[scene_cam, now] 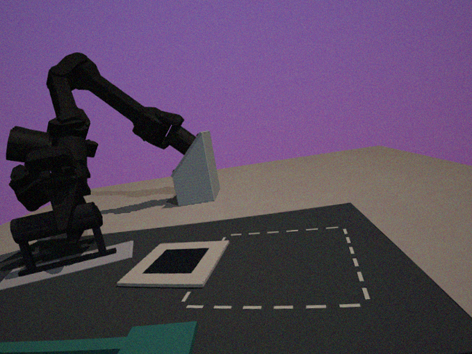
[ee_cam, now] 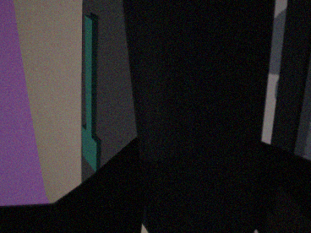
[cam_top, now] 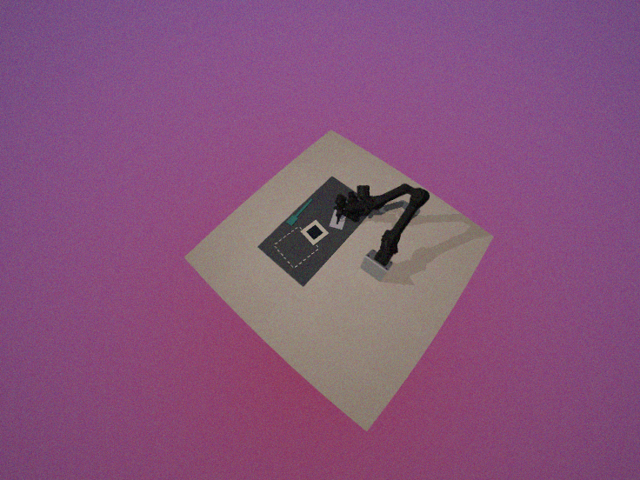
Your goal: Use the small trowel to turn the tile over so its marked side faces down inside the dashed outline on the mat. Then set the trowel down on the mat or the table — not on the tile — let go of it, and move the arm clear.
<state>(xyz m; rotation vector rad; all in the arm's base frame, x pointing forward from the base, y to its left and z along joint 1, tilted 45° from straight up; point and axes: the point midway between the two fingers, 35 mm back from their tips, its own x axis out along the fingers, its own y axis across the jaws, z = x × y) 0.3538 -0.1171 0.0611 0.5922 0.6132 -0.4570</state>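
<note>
My gripper tip is 120 mm to the right of the dark mat, 70 mm above it and 20 mm short of it. From my gripper tip the other things lie so: tile (160 mm to the left, 50 mm below, 10 mm ahead); then flat green tool (160 mm ahead, 140 mm to the left, 50 mm below).
</note>
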